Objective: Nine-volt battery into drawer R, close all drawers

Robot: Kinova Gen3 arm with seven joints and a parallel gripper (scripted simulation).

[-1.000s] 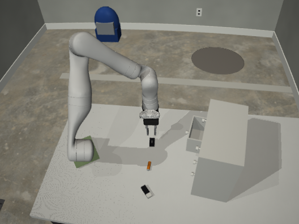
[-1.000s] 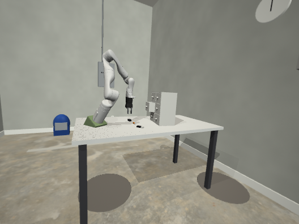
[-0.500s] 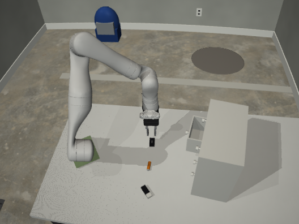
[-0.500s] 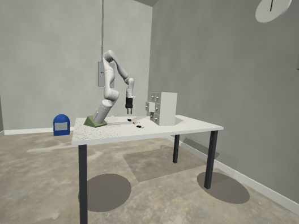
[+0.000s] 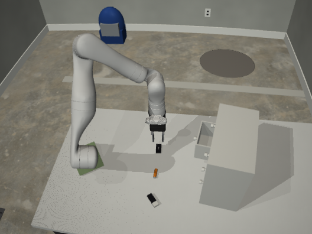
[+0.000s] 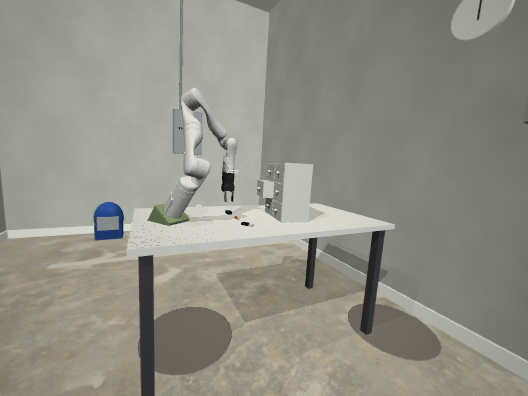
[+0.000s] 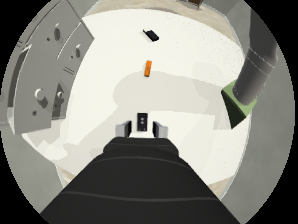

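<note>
Now: the nine-volt battery 10 mm to the left of my hand and 90 mm below it. Round my hand: black-and-white block (20 mm behind, 290 mm to the right, 90 mm below); orange cylinder (10 mm behind, 150 mm to the right, 90 mm below).
</note>
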